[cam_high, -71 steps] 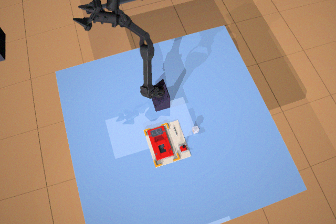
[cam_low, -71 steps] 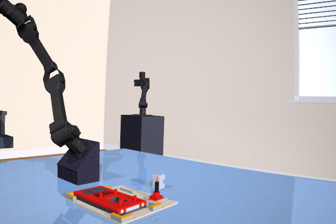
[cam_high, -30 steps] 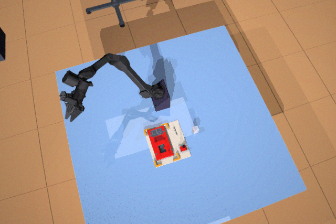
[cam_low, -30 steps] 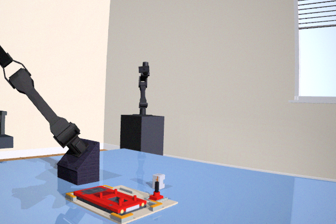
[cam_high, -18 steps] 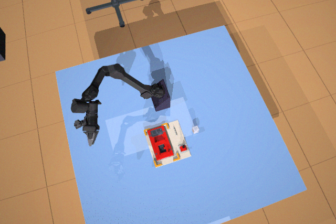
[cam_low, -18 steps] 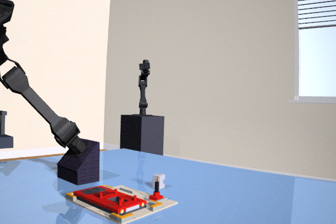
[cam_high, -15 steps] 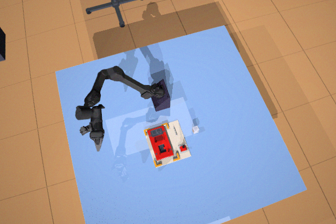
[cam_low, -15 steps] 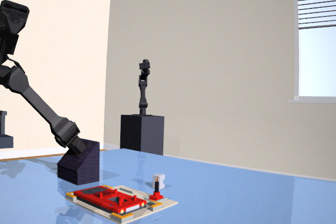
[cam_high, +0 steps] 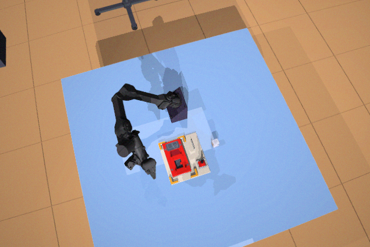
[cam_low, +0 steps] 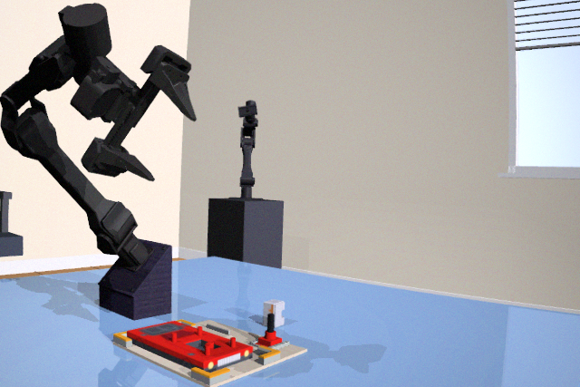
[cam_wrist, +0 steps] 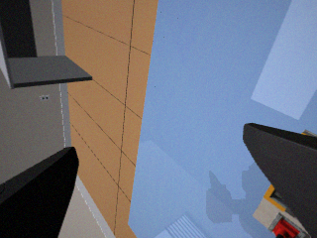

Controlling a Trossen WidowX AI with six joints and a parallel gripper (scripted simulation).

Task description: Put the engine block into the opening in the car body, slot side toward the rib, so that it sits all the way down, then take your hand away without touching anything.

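Right now my gripper tip is 18 cm past the grey engine block, 39 cm to the right of it and 30 cm above it. From my gripper tip the other things lie so: dark peg 9 cm behind, 28 cm to the left, 29 cm below.
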